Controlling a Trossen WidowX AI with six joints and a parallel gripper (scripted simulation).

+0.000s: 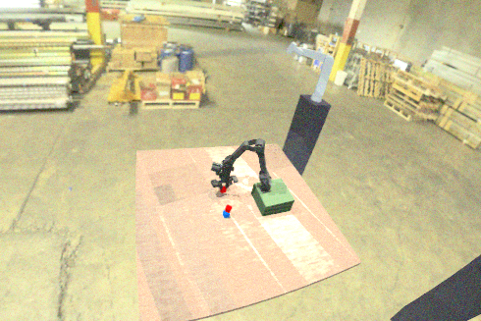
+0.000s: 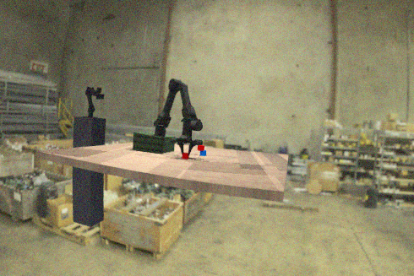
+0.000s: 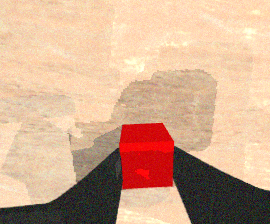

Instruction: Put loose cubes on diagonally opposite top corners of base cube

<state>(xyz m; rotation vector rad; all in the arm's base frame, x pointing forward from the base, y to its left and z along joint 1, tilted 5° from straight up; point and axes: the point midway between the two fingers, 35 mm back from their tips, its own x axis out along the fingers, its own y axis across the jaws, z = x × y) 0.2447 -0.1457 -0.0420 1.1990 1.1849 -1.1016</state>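
My gripper tip is now 21 cm to the right of the blue base cube and 5 cm short of it.
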